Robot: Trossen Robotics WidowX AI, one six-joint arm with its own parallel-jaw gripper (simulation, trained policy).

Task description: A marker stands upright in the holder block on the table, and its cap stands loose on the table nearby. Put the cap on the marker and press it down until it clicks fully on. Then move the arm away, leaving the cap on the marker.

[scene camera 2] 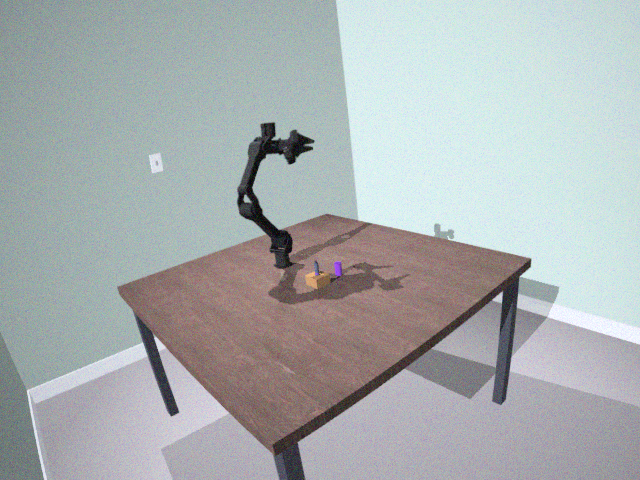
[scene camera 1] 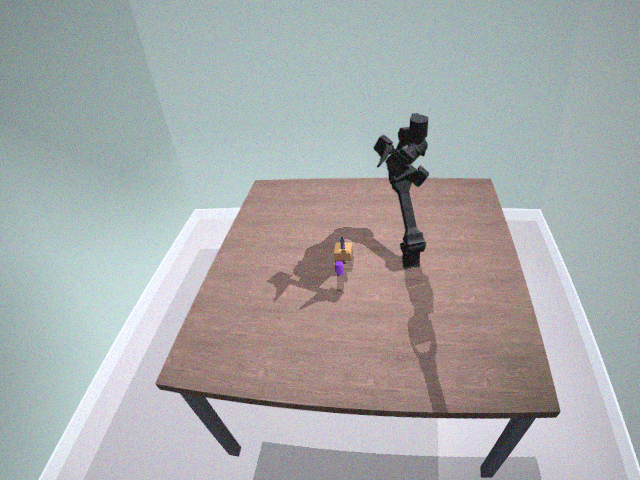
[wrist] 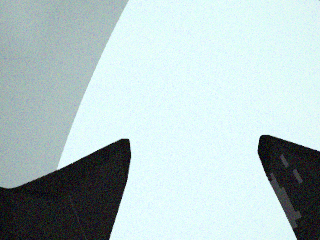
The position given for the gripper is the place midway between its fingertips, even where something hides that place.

Observation:
In view: the gripper (scene camera 1: 386,174).
The gripper shows as well in scene camera 2 (scene camera 2: 313,144) and in the wrist view (wrist: 195,146).

